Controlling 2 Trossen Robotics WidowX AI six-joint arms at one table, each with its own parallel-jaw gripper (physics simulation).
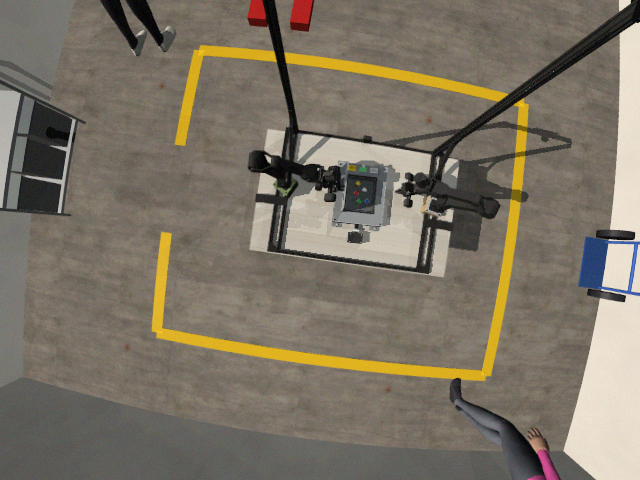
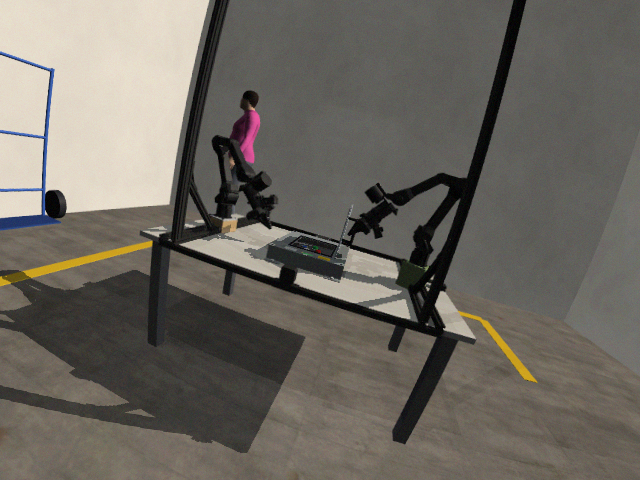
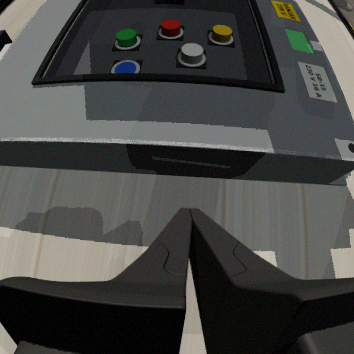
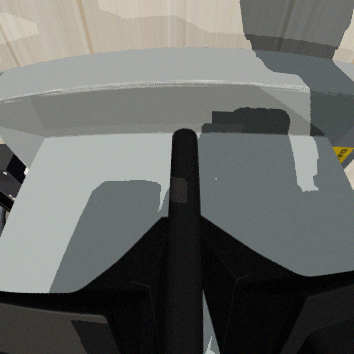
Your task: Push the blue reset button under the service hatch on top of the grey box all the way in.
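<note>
The grey box (image 1: 381, 202) (image 2: 302, 262) (image 3: 190, 112) stands mid-table. Its hatch (image 2: 345, 229) (image 4: 260, 200) is raised, nearly upright. The blue button (image 1: 367, 201) (image 3: 125, 68) shows in the opening; its cap looks nearly level with its ring, lower than the other caps. My left gripper (image 1: 399, 191) (image 2: 268, 226) (image 3: 187, 216) is shut and empty, beside the box and apart from it. My right gripper (image 1: 338, 182) (image 2: 353, 227) (image 4: 180, 224) is shut on the hatch's black handle (image 4: 185, 155), on the hatch's outer side.
Green (image 3: 126, 38), red (image 3: 171, 28), white (image 3: 191, 54) and yellow (image 3: 221, 34) buttons stand in the same recess. A small black block (image 1: 355, 237) is near the box. A green block (image 2: 412, 273) and a tan block (image 2: 225, 224) are by the arm bases. A black frame (image 1: 351, 259) surrounds the work area.
</note>
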